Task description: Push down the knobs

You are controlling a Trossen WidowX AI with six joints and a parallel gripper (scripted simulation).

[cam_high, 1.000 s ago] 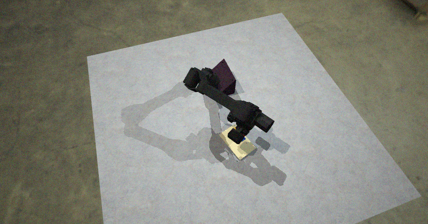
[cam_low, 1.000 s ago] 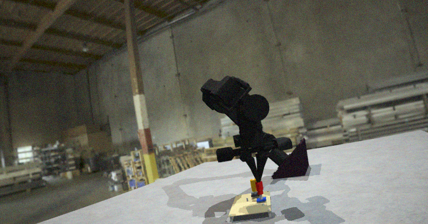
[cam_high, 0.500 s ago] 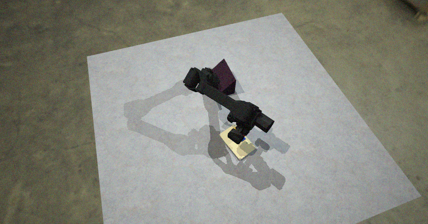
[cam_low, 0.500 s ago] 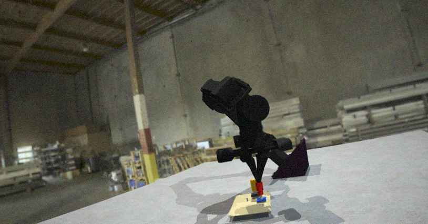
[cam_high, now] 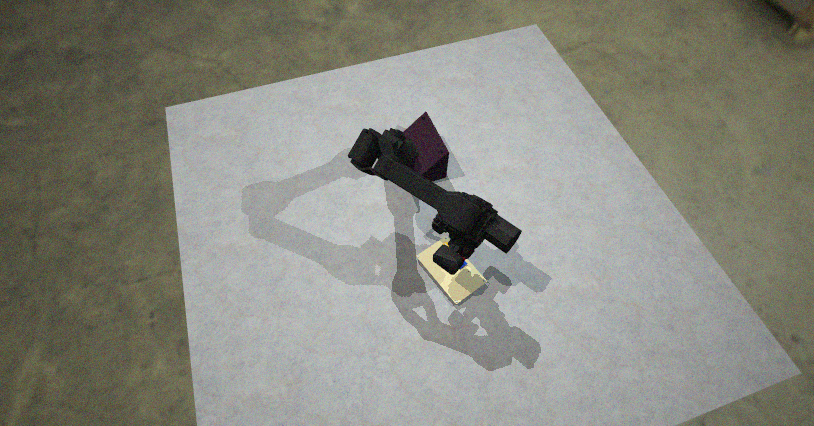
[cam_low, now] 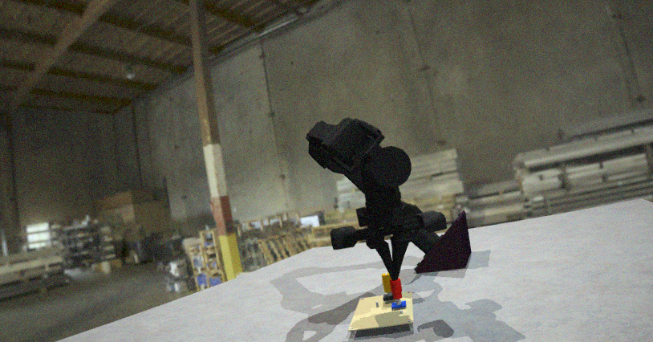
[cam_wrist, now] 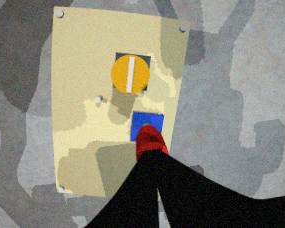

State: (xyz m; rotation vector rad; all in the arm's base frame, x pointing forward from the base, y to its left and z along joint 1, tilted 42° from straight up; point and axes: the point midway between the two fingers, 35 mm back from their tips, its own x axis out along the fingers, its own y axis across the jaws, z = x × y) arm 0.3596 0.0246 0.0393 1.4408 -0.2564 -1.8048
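Right now my gripper tip is 10 mm above the red knob. The rest, counted from my gripper tip: yellow knob (40 mm behind, 30 mm to the right, 10 mm below).
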